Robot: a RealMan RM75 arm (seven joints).
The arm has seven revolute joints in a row. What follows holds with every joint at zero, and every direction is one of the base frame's. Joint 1 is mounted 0.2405 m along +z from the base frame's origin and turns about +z. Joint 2 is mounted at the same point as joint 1 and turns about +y. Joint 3 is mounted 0.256 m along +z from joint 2 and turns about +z. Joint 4 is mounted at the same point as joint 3 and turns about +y. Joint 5 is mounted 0.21 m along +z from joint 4 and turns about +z. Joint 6 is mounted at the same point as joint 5 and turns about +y. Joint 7 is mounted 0.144 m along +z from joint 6 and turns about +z. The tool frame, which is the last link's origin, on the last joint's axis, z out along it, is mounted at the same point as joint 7; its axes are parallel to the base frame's.
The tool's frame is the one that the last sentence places.
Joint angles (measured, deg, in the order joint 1, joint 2, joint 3, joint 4, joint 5, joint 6, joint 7), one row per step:
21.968 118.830 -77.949 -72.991 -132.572 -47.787 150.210
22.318 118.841 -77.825 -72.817 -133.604 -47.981 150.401
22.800 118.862 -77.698 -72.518 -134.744 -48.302 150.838
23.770 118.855 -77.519 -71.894 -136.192 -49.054 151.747
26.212 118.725 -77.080 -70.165 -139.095 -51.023 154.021
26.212 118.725 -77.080 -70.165 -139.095 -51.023 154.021
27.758 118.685 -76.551 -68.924 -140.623 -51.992 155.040
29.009 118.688 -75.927 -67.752 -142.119 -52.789 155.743
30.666 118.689 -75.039 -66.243 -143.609 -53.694 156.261
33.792 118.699 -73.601 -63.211 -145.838 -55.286 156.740
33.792 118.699 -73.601 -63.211 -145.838 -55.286 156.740
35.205 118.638 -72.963 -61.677 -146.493 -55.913 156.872
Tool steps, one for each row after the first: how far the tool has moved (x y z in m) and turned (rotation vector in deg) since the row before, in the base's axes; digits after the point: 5 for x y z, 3 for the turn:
0.00057 0.00099 0.00005 -0.132 -0.847 -0.069
0.00045 0.00113 -0.00049 -0.276 -0.774 -0.253
-0.00048 0.00200 -0.00152 -0.710 -0.775 -0.524
-0.00148 0.00469 -0.00370 -1.831 -1.394 -1.513
0.00000 0.00000 0.00000 0.000 0.000 0.000
-0.00077 0.00342 -0.00155 -0.835 -0.741 -0.849
0.00076 0.00264 -0.00098 -0.640 -0.832 -0.859
-0.00026 0.00374 -0.00103 -0.758 -0.835 -0.780
-0.00181 0.00625 -0.00372 -1.790 -1.377 -1.109
0.00000 0.00000 0.00000 0.000 0.000 0.000
-0.00088 0.00267 -0.00189 -0.841 -0.372 -0.532

